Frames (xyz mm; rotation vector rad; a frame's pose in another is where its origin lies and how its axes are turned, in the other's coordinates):
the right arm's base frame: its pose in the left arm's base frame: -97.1 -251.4 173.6 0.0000 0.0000 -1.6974
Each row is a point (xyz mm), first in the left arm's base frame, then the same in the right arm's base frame.
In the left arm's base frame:
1: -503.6 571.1 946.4
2: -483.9 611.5 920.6
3: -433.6 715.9 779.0
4: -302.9 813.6 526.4
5: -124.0 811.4 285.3
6: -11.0 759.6 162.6
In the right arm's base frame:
1: -764.6 -507.1 772.8
2: -807.2 -492.7 747.0
3: -917.1 -455.9 605.4
4: -1030.5 -338.6 352.8
5: -1050.9 -160.9 111.7
6: -1013.8 -42.2 -11.0

